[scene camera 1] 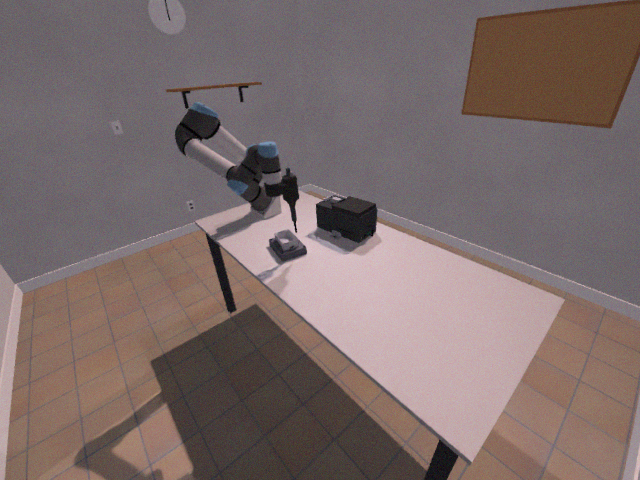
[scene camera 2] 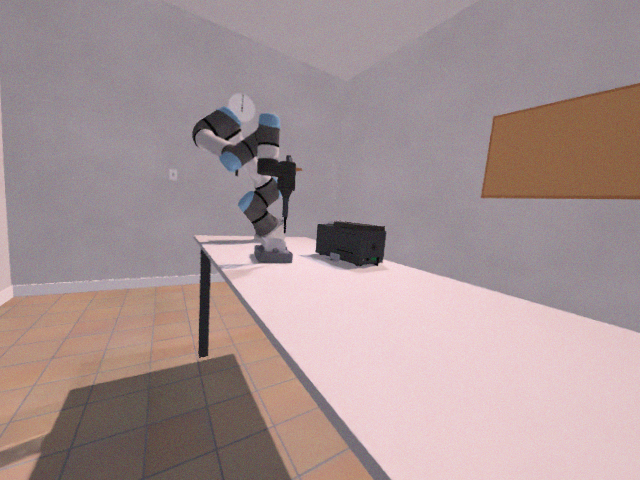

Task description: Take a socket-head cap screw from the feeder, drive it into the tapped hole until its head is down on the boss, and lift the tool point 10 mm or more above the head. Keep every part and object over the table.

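Note:
My powered screwdriver [scene camera 1: 295, 230] [scene camera 2: 284, 230] points straight down, with its tip in the air. In scene camera 1 the tip shows just behind and right of the grey fixture; in scene camera 2 it shows above the fixture's right part. Whether a screw is on the bit is too small to tell. The dark grey fixture block [scene camera 1: 291, 254] [scene camera 2: 273, 257] with a lighter raised part lies on the table [scene camera 1: 392, 299] [scene camera 2: 413, 351]. Its tapped hole and any screw head cannot be made out. The black screw feeder [scene camera 1: 346, 218] [scene camera 2: 349, 242] stands to the right of the tool.
The arm's base stands at the table's far end, behind the fixture. The feeder is a tall box close to the tool's right side. A small grey piece [scene camera 1: 336, 234] [scene camera 2: 334, 256] shows at the feeder's front foot. A wall shelf [scene camera 1: 214, 87] is behind the arm.

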